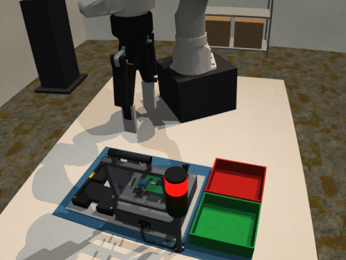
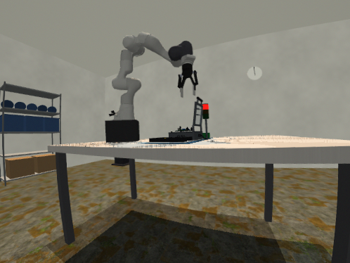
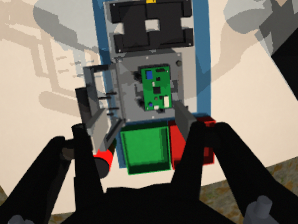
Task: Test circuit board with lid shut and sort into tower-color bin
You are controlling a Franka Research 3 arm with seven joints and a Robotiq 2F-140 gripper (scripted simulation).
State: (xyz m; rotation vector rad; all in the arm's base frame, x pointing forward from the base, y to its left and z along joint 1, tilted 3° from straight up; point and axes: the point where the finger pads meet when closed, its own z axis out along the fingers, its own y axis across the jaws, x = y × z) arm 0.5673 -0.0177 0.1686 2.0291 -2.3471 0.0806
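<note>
Right now the green circuit board is 40 mm behind my hand, 10 mm to the left of it and 260 mm below it. Round my hand: green bin: 20 mm ahead, 200 mm to the left, 320 mm below; tester plate: 40 mm behind, 20 mm to the left, 260 mm below; clear lid: 70 mm ahead, 150 mm below.
</note>
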